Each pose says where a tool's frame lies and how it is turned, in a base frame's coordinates. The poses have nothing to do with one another.
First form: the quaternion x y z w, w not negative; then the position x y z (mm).
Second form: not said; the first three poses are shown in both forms.
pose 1, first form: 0.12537, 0.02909, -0.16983, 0.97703, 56, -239, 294
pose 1, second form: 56, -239, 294, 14.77, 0.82, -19.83
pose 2, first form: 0.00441, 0.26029, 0.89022, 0.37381, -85, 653, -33
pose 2, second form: -85, 653, -33, -28.03, 11.68, 137.37
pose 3, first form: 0.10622, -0.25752, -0.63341, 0.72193, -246, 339, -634
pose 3, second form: -246, 339, -634, -11.56, -30.42, -85.68
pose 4, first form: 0.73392, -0.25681, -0.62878, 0.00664, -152, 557, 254
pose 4, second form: -152, 557, 254, -123.74, -67.87, 78.15
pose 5, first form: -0.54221, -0.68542, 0.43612, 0.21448, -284, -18, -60
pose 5, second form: -284, -18, -60, 145.30, -50.08, -119.91
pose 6, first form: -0.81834, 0.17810, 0.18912, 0.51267, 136, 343, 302
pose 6, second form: 136, 343, 302, -113.96, -7.29, 29.30
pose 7, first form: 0.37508, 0.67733, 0.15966, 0.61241, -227, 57, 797
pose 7, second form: -227, 57, 797, 129.29, 71.69, -84.25
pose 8, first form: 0.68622, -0.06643, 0.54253, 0.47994, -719, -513, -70
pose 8, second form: -719, -513, -70, 86.14, 42.91, 56.67
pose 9, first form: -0.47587, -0.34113, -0.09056, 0.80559, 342, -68, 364
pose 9, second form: 342, -68, 364, -69.22, -27.61, -32.08
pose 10, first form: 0.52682, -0.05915, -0.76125, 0.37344, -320, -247, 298
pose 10, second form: -320, -247, 298, 34.72, -57.81, -108.16
